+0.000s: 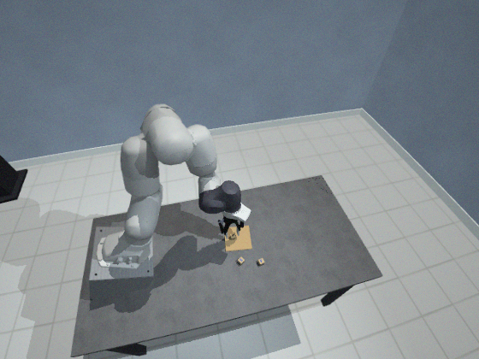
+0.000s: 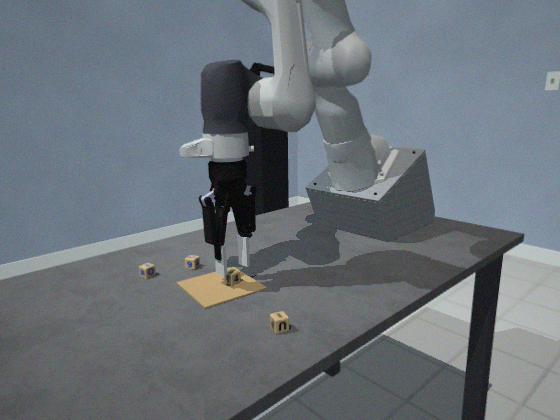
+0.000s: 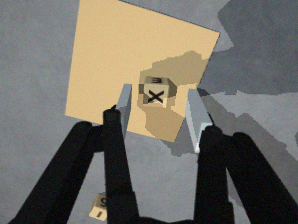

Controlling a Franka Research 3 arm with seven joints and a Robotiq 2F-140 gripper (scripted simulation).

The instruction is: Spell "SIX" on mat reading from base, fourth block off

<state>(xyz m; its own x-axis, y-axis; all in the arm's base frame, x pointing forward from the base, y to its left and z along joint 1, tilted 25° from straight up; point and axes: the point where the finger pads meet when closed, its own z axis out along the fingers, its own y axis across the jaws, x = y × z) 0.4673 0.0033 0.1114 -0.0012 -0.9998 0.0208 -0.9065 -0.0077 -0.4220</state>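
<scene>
Right now the tan mat is 3 cm ahead of my hand, 1 cm to the right of it and 6 cm below it.
</scene>
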